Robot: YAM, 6 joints.
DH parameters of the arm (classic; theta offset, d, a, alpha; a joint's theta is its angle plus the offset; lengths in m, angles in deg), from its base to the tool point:
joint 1: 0 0.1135 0.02 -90
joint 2: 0 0 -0.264 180
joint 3: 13.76 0 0.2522 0
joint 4: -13.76 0 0.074 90
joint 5: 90 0 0 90
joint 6: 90 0.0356 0 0
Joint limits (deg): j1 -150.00..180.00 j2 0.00..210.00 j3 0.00..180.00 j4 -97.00..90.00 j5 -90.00..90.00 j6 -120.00..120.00
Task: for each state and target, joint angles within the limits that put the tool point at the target. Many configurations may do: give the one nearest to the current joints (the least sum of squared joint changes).
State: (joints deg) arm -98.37 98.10 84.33 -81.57 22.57 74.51
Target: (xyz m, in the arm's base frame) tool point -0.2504 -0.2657 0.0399
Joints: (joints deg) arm -130.99 138.25 86.36 -66.46 24.45 74.51
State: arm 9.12 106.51 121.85 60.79 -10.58 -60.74
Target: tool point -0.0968 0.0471 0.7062
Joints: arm -20.39 73.47 147.18 52.06 -17.02 -60.74
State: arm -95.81 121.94 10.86 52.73 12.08 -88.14
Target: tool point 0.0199 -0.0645 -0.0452
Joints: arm -72.86 145.75 4.01 43.62 -0.02 -88.14
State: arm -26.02 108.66 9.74 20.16 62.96 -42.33
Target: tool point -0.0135 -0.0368 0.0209
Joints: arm -52.26 132.45 0.00 2.07 68.84 -42.33
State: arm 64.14 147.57 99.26 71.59 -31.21 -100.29
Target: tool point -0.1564 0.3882 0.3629
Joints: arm 108.94 112.89 80.83 88.91 -38.06 -100.29
